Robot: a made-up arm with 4 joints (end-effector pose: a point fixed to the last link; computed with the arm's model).
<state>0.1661 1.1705 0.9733 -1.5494</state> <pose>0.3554 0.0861 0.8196 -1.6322 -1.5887 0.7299</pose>
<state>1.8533 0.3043 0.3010 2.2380</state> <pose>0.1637 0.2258 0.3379 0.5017 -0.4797 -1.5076</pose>
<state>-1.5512 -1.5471 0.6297 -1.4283</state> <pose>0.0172 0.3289 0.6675 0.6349 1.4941 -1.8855</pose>
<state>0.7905 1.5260 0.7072 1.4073</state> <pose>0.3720 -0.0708 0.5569 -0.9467 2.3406 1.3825</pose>
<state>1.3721 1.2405 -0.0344 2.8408</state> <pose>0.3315 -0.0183 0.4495 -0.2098 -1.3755 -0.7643</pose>
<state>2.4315 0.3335 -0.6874 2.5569</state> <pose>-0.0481 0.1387 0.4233 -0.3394 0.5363 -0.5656</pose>
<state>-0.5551 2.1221 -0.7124 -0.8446</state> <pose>0.0969 -0.2062 0.6670 -0.5232 -0.7907 -0.8543</pose>
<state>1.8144 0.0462 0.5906 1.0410</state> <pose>0.1242 0.3590 0.4157 0.2250 0.1662 -2.7761</pose>
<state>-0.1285 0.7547 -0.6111 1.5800</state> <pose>0.3723 -0.0111 0.5710 -0.4641 1.3319 2.2907</pose>
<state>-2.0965 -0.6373 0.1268 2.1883</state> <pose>0.0580 0.1531 0.8859 -1.3587 2.0498 -0.6465</pose>
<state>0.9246 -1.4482 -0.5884 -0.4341</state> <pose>0.0393 0.3110 0.7393 -1.3925 0.7760 -2.1665</pose>
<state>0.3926 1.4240 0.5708 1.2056</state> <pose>0.3753 -0.0958 0.6085 -0.9657 1.8229 1.2262</pose>
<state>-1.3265 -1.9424 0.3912 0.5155</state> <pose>0.1279 0.3205 0.5449 1.7195 0.1332 -1.1469</pose>
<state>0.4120 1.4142 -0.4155 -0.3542</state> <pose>0.4432 -0.0661 0.5446 -0.4240 0.0980 0.8821</pose>
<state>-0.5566 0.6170 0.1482 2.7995</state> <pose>0.2571 -0.0951 0.8125 -0.4933 2.7489 0.9319</pose>
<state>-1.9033 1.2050 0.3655 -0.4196</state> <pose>-0.1361 0.0085 0.8067 -1.8145 -0.7804 -1.2429</pose>
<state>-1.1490 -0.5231 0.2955 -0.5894</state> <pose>0.1996 0.2994 0.8679 -2.1428 -1.4834 1.4853</pose>
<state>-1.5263 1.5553 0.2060 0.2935</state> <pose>-0.0255 -0.1331 0.7677 -1.1004 -0.1871 -0.6220</pose>
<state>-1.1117 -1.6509 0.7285 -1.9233</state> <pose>0.0043 0.2605 0.7592 -0.6420 1.8115 -1.8355</pose>
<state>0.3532 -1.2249 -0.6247 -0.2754</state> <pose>0.0972 0.3666 0.6401 -0.5617 0.6417 -2.7665</pose>
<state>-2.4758 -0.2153 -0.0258 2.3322</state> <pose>-0.0837 0.1121 0.8042 -0.7247 1.6968 -0.5695</pose>
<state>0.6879 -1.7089 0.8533 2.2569</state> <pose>0.2112 0.3011 0.7310 2.3748 0.7910 -1.4193</pose>
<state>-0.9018 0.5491 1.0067 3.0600</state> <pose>0.0761 0.0116 0.8498 0.0196 2.2517 -0.2976</pose>
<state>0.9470 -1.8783 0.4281 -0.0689</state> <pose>0.1007 0.1806 0.8430 -0.8960 2.0981 -1.4497</pose>
